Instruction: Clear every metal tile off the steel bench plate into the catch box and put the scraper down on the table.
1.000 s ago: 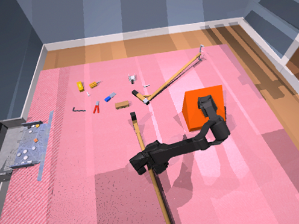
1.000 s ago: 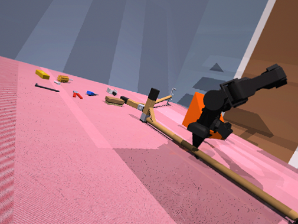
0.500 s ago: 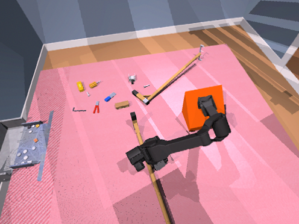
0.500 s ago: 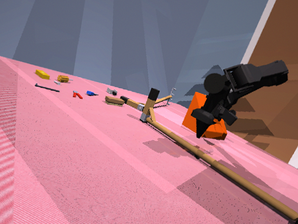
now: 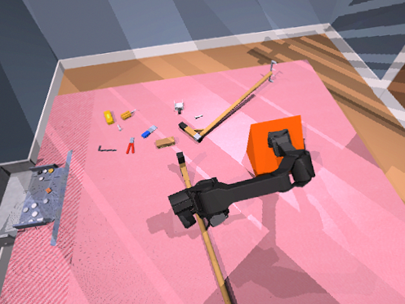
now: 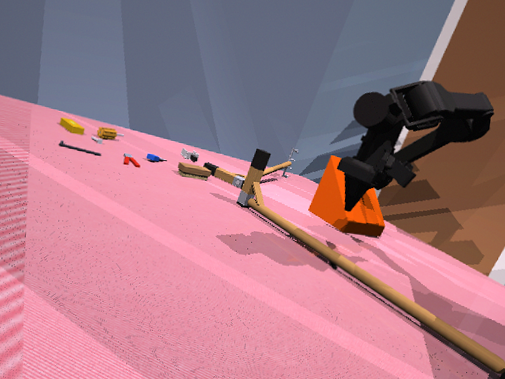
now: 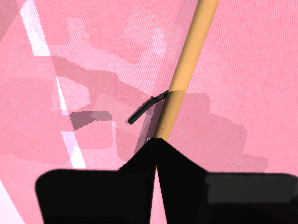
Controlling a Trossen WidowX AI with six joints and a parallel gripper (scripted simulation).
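My gripper tip is 2 cm short of the long scraper, 4 cm to the right of it and 4 cm above it. Also, from my gripper tip: wooden block: 15 cm ahead, 41 cm to the right, 9 cm below; black strip: 10 cm below; blue tool: 23 cm ahead, 50 cm to the right, 10 cm below.
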